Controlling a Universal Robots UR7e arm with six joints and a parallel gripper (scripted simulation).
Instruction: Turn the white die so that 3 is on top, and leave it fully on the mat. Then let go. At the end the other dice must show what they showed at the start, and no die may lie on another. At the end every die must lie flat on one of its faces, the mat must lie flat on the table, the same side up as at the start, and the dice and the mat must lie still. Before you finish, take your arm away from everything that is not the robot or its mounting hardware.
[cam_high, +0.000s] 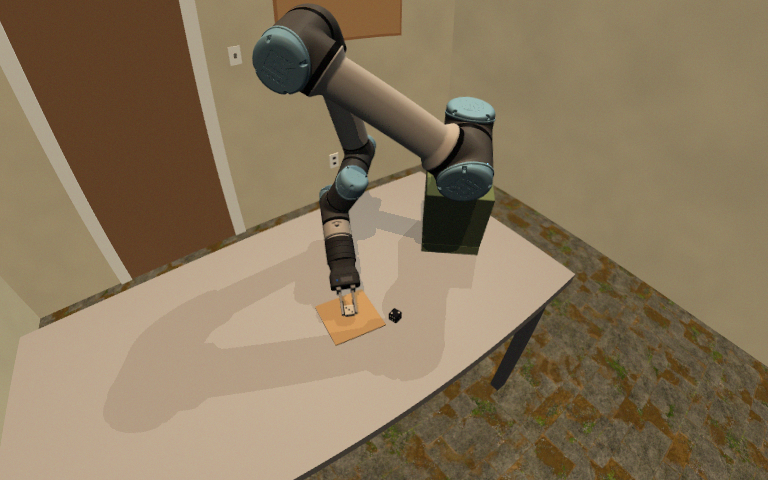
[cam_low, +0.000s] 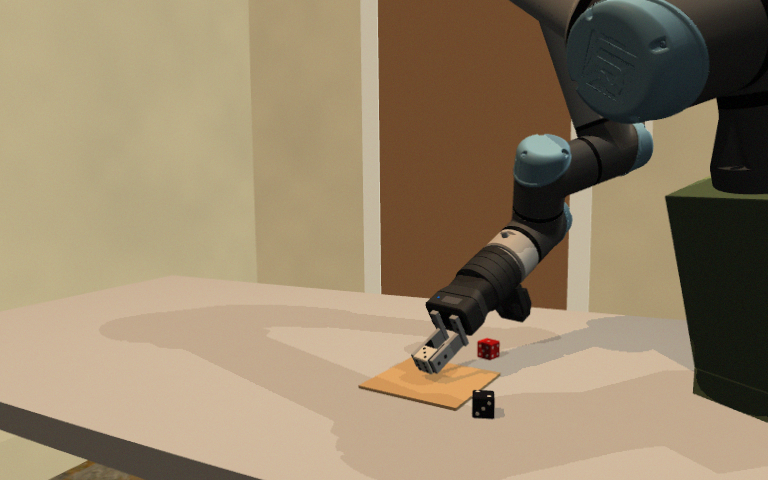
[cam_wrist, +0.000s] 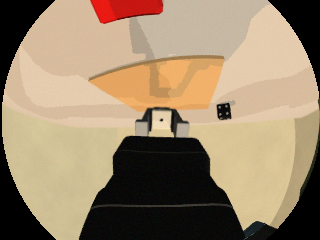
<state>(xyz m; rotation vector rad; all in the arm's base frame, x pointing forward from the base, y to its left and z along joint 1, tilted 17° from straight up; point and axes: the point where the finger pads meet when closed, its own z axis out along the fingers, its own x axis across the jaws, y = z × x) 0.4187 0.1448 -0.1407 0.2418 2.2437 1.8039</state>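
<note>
The white die lies 1 cm to the left of my hand. From my hand the other things lie so: orange mat 3 cm below; then black die 10 cm behind, 6 cm to the left, 2 cm below; then red die 14 cm to the right, 2 cm below, 2 cm behind.
</note>
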